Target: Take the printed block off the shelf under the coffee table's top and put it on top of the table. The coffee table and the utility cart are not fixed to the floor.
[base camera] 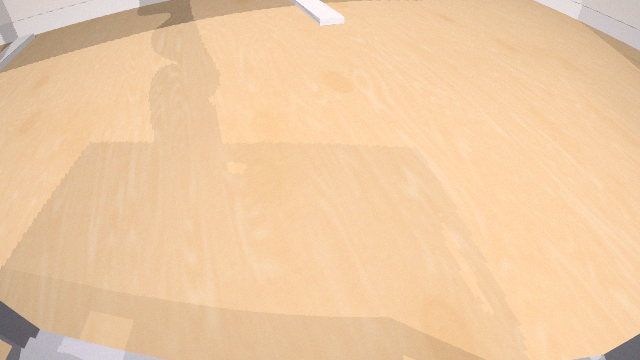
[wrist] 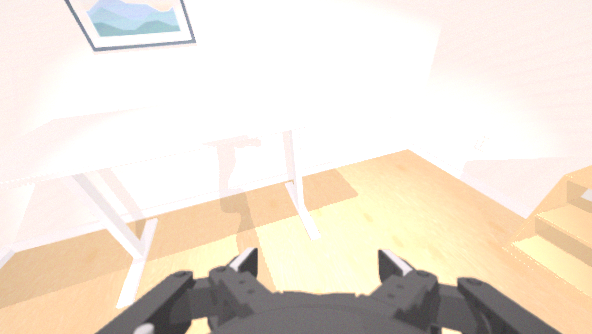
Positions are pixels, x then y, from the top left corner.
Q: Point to a white desk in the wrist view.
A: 66, 148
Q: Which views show my gripper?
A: The wrist view only.
